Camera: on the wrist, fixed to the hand. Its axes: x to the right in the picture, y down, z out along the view.
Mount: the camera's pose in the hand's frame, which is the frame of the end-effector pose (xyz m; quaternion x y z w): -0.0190 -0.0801 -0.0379 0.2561 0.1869 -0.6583 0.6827
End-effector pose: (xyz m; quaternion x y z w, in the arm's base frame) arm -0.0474 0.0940 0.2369 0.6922 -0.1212 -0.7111 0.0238
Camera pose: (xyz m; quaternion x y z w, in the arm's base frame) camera 0.0016 0.1702 0.2386 -0.6913 -0.1953 0.3407 0.6065
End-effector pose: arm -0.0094 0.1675 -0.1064 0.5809 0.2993 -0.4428 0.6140
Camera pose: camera -0.0834 0.2137 -0.1311 -0.4395 -0.5881 0.6746 0.0770
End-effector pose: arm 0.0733 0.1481 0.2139 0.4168 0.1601 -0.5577 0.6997
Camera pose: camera 0.0030 0.1868 0.1718 -0.4626 -0.3716 0.8045 0.0261
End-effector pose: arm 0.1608 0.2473 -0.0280 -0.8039 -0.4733 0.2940 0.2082
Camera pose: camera 0.1278 0.2656 0.0544 -0.2389 -0.7381 0.0346 0.6300
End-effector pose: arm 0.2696 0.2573 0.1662 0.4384 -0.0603 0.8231 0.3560
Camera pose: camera 0.3019 0.3220 0.1116 0.2763 0.5248 0.4250 0.6839
